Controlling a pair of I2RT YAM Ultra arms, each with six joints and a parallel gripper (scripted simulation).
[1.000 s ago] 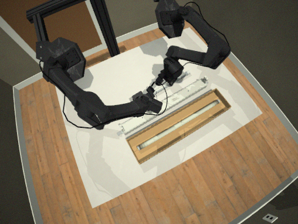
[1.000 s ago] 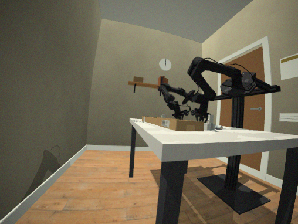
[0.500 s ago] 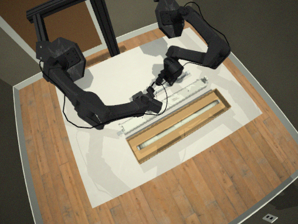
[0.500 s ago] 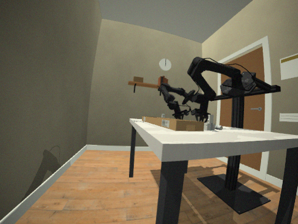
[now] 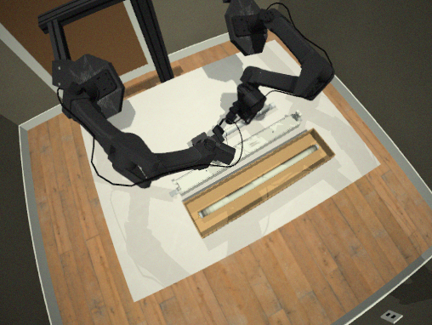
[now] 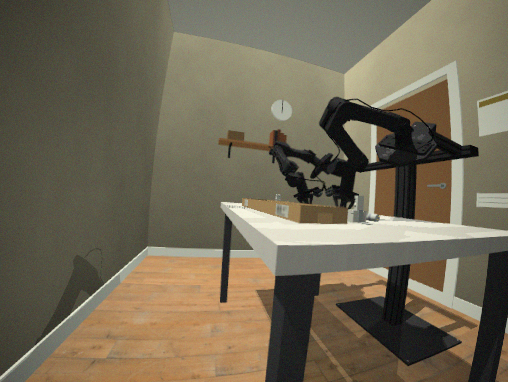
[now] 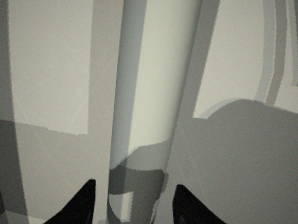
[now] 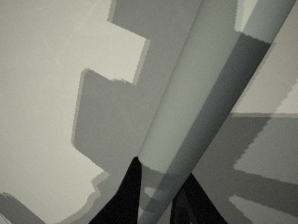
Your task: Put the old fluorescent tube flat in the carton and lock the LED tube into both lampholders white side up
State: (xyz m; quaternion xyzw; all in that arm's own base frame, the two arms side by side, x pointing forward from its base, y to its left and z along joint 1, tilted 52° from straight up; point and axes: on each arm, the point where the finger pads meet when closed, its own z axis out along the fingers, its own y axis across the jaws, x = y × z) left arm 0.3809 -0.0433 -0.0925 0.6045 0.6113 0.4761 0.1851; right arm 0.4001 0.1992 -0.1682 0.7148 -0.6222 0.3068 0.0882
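My right hand is 10 mm past the LED tube, 120 mm to the right of it and 10 mm above it. Round my right hand: brown carton: 250 mm ahead, 160 mm to the left; old fluorescent tube: 250 mm ahead, 160 mm to the left.
The LED tube lies 120 mm to the right of my left hand, 10 mm below it and 10 mm ahead of it. From my left hand the other things lie so: brown carton: 280 mm ahead, 80 mm to the right; then old fluorescent tube: 280 mm ahead, 80 mm to the right.
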